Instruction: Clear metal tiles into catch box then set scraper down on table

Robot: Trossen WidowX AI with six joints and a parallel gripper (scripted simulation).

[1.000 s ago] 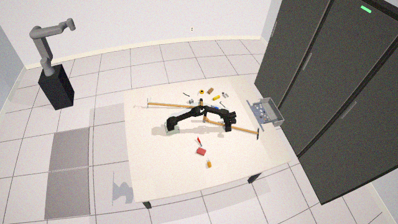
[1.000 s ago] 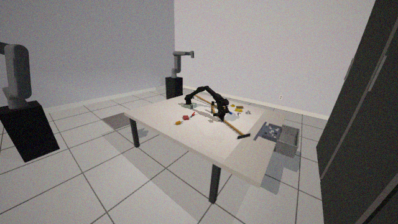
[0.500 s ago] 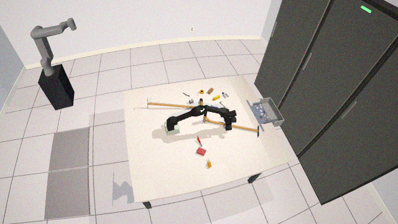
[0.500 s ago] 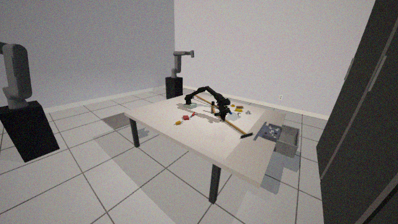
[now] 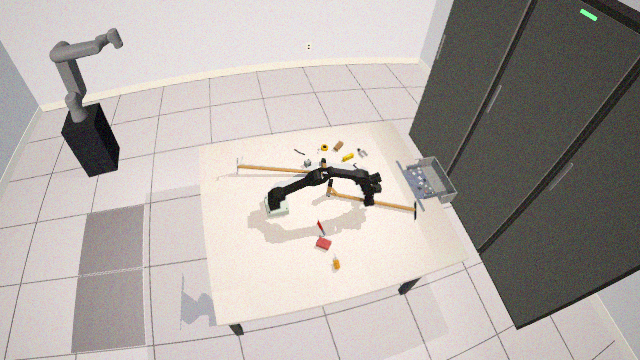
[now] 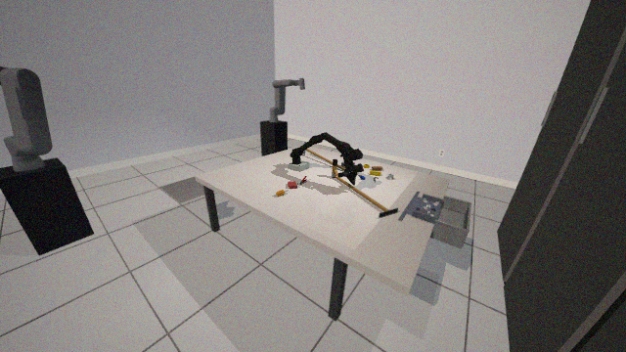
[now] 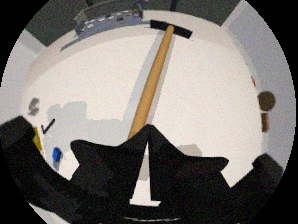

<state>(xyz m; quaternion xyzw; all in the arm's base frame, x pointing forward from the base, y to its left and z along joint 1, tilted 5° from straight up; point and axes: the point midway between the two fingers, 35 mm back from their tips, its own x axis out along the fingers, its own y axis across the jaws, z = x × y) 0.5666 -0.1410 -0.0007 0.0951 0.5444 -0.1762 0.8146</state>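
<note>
My gripper tip is now 2 cm short of the long scraper, 1 cm to the right of it and 1 cm below it. Also, from my gripper tip: red block (38 cm behind, 17 cm to the right, 4 cm below); blue piece (5 cm behind, 29 cm to the left, 5 cm below); red tool (36 cm behind, 8 cm to the right, 4 cm below).
</note>
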